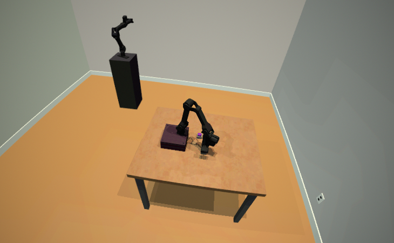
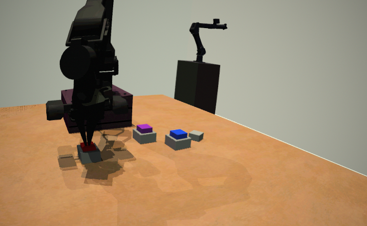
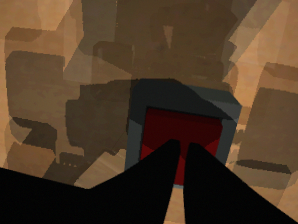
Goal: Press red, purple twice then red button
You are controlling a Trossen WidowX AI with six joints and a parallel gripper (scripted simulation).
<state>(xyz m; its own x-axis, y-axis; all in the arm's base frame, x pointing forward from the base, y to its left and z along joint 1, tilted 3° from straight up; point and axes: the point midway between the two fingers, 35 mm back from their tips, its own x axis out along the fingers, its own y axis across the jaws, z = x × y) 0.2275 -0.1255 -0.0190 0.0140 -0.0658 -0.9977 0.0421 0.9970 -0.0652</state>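
Right now the red button is 10 mm below my gripper tip. Also, from my gripper tip: purple button: 180 mm to the left, 50 mm behind; then small grey block: 320 mm to the left, 20 mm below; then blue button: 240 mm to the left, 20 mm ahead.
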